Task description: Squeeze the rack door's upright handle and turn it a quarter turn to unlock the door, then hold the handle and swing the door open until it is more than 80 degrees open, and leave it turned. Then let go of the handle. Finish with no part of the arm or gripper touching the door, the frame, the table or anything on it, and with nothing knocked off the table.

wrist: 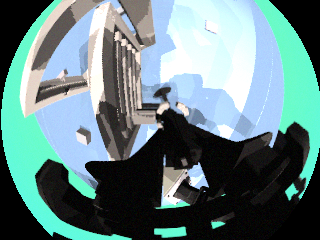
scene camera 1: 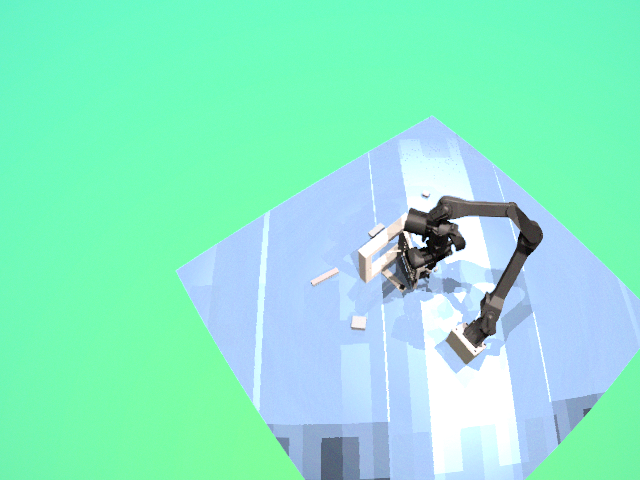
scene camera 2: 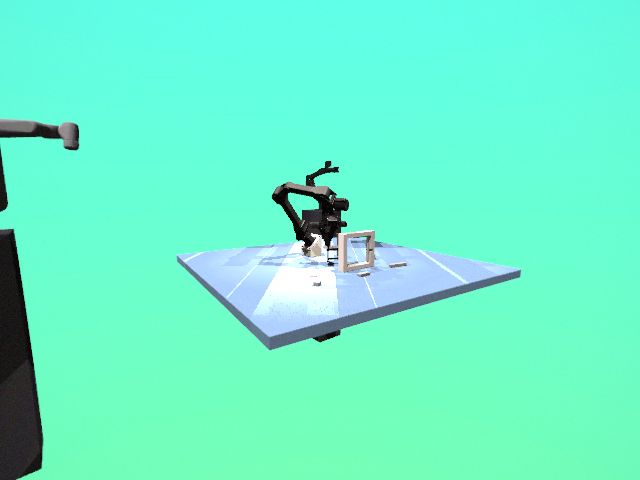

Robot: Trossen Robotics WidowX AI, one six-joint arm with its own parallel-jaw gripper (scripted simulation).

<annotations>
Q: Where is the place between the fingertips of the gripper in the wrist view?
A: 174, 129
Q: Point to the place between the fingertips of the gripper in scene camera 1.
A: At 432, 262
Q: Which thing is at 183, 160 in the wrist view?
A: A dark upright handle.
</annotations>
